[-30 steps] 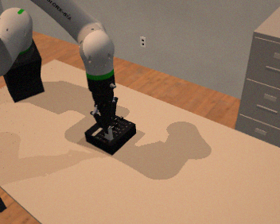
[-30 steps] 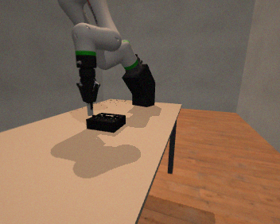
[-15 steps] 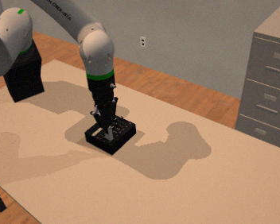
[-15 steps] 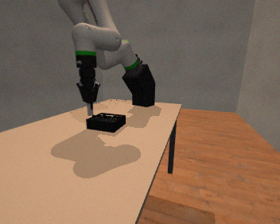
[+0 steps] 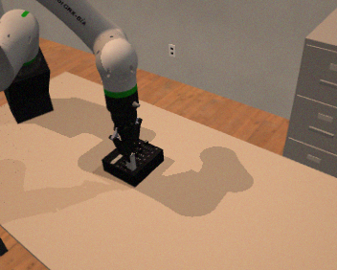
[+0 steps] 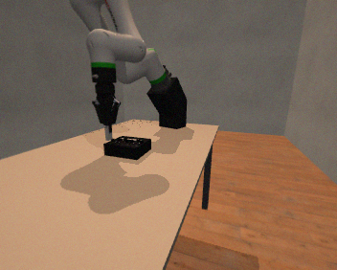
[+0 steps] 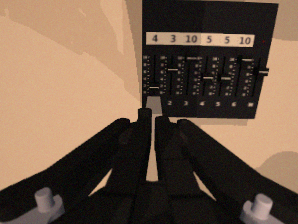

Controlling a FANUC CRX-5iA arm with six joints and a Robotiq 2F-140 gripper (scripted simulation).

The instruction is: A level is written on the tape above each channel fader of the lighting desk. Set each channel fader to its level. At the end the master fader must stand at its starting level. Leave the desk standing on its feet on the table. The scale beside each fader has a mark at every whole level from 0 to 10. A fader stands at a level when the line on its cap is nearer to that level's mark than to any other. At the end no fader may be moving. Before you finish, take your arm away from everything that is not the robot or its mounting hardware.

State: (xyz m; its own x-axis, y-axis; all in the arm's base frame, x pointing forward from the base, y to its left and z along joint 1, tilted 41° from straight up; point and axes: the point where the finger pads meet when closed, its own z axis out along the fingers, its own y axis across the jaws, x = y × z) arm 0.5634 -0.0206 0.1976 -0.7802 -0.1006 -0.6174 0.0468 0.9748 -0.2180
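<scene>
My hand is 40 mm above the channel 1 cap and 20 mm past it. From my hand the other things lie so: cap 4 (70 mm to the left, 40 mm below, 30 mm behind); then cap 2 (50 mm behind, 40 mm below, 20 mm to the left); then cap 3 (60 mm behind, 50 mm to the left, 40 mm below).
</scene>
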